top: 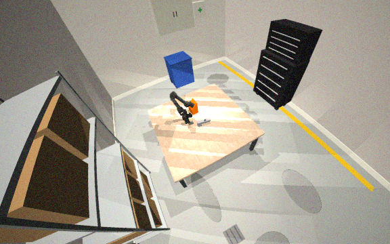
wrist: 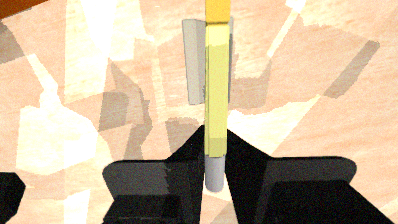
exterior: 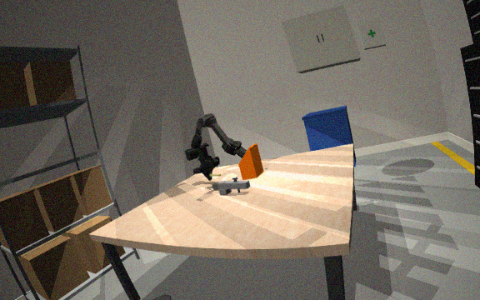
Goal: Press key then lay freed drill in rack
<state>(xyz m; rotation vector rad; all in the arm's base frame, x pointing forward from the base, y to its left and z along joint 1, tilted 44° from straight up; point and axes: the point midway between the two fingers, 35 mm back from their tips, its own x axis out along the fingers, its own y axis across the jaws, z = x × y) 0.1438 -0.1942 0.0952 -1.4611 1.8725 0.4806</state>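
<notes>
Now: gripper tip 1 cm short of the grey grooved block, 5 cm to the right of it and 4 cm above it. From my gripper tip the other things lie so: dark key: 14 cm ahead, 21 cm to the left, 1 cm below; then grey sleeve: 14 cm ahead, 19 cm to the left, 2 cm below; then drill: 1 cm ahead, 4 cm to the left, 3 cm above.
</notes>
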